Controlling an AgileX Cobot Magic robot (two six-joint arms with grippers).
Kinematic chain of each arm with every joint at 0, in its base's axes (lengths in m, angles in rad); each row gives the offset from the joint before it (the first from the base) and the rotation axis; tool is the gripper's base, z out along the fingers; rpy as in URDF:
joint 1: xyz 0 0 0.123 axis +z
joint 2: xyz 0 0 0 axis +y
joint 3: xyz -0.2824 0 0.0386 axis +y
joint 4: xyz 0.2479 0 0.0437 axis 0.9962 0 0.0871
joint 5: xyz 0 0 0 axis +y
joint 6: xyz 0.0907 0 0.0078 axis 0.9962 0 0.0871
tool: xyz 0 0 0 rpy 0 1.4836 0
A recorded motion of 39 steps. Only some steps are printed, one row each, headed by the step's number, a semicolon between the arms.
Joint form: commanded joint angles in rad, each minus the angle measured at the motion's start. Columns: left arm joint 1, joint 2, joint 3, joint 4, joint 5, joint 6; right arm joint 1, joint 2, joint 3, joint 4, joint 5, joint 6.
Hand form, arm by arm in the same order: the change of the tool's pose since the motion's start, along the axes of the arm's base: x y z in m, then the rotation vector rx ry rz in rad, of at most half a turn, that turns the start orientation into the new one. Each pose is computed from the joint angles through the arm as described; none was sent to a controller.
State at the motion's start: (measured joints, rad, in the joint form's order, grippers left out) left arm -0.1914 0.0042 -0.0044 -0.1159 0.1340 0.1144; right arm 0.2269 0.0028 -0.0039 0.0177 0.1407 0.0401
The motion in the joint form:
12: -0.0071 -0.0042 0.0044 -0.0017 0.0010 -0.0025; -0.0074 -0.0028 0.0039 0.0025 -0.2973 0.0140
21: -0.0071 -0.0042 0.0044 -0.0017 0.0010 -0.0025; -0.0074 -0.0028 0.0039 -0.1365 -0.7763 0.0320
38: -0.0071 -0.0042 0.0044 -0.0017 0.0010 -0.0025; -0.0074 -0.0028 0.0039 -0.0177 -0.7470 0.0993
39: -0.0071 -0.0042 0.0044 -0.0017 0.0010 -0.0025; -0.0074 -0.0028 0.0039 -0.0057 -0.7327 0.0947
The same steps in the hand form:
12: -0.0003 -0.0004 -0.0013 -0.0039 0.0020 -0.0072; -0.0023 -0.0015 0.0257 0.0821 -0.2850 -0.0114
21: -0.0003 -0.0004 -0.0013 -0.0039 0.0020 -0.0072; -0.0233 0.0007 0.0636 0.0723 -0.7773 0.0315
38: -0.0003 -0.0004 -0.0013 -0.0039 0.0020 -0.0072; -0.0202 -0.0052 0.0619 0.2432 -0.7091 0.0169
39: -0.0003 -0.0004 -0.0013 -0.0039 0.0020 -0.0072; -0.0193 -0.0056 0.0609 0.2473 -0.6937 0.0115

